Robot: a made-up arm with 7 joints. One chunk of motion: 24 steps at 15 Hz.
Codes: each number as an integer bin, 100 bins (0 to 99) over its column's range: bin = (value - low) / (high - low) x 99, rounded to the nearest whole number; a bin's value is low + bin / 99 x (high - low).
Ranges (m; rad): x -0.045..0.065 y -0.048..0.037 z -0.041..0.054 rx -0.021..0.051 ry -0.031..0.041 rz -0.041..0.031
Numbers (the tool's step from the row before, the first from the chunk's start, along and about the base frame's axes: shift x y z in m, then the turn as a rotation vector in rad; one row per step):
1: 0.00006 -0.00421 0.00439 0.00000 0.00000 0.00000
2: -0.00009 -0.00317 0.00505 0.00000 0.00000 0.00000
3: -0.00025 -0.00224 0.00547 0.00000 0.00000 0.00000
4: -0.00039 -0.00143 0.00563 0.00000 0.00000 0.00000
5: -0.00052 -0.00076 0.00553 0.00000 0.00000 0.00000
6: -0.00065 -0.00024 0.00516 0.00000 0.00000 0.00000
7: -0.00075 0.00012 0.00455 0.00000 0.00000 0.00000
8: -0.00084 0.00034 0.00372 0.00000 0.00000 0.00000
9: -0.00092 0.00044 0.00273 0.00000 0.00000 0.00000
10: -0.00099 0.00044 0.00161 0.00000 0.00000 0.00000
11: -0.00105 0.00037 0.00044 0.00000 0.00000 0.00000
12: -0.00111 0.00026 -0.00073 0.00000 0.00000 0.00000
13: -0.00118 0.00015 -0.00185 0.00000 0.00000 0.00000
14: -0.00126 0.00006 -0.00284 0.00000 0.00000 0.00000
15: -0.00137 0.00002 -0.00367 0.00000 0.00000 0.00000
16: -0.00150 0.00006 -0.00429 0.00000 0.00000 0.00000
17: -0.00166 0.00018 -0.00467 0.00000 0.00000 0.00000
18: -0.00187 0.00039 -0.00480 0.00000 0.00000 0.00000
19: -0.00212 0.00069 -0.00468 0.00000 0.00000 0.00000
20: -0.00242 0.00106 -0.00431 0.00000 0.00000 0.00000
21: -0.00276 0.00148 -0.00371 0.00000 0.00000 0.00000
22: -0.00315 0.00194 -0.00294 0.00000 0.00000 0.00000
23: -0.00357 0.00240 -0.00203 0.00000 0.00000 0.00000
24: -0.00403 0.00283 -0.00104 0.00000 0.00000 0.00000
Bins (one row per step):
1: 41 51 47 29 43 56
2: 40 52 48 29 43 56
3: 40 53 48 29 43 56
4: 40 54 49 29 43 56
5: 40 55 48 29 43 56
6: 40 56 48 29 43 56
7: 40 56 47 29 43 56
8: 40 56 47 29 43 56
9: 40 56 46 29 43 56
10: 40 56 44 29 43 56
11: 40 56 43 29 43 56
12: 40 56 42 29 43 56
13: 39 56 41 29 43 56
14: 39 56 40 29 43 56
15: 39 56 39 29 43 56
16: 39 56 38 29 43 56
17: 39 56 38 29 43 56
18: 39 56 38 29 43 56
19: 39 57 38 29 43 56
20: 38 57 38 29 43 56
21: 38 58 39 29 43 56
22: 38 58 40 29 43 56
23: 37 59 41 29 43 56
24: 37 59 42 29 43 56

